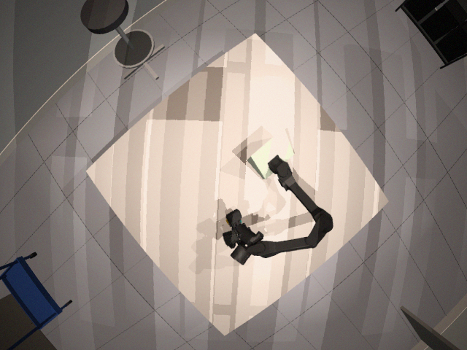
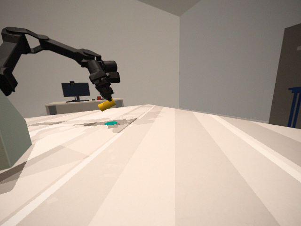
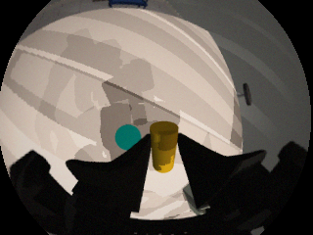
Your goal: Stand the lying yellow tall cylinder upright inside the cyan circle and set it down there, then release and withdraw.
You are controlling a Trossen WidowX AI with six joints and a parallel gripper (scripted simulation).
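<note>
Now: gripper tip 4 cm to the right of the cyan circle and 10 cm above it. From my gripper tip the other things lie so: yellow tall cylinder 2 cm behind, 1 cm below.
</note>
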